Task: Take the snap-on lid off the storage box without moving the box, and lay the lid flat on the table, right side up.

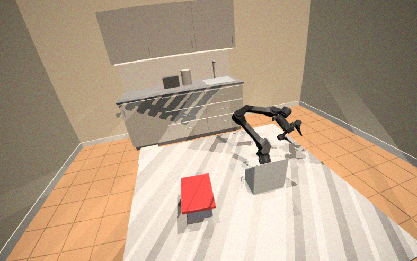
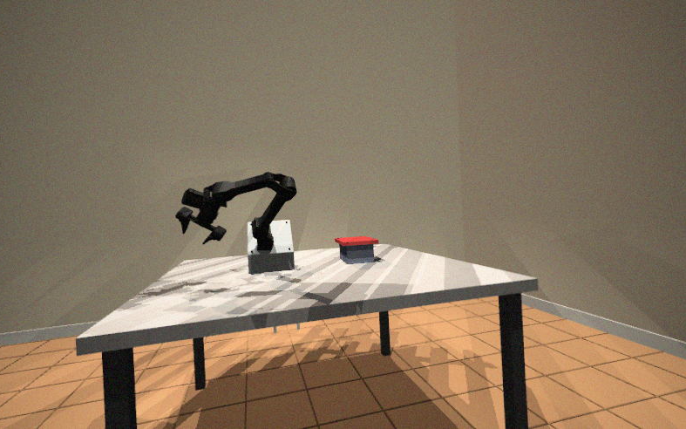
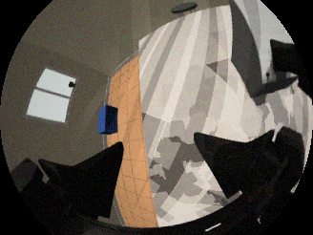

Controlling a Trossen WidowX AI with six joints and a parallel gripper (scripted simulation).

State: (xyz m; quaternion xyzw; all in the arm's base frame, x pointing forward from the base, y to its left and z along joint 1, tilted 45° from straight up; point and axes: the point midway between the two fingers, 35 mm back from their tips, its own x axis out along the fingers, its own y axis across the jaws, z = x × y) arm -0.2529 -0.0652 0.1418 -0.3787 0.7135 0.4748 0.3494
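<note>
Now: gripper tip 70 cm short of the red lid, 25 cm to the right of it and 7 cm above it. Also, from my gripper tip: storage box 70 cm ahead, 25 cm to the left, 12 cm below.
</note>
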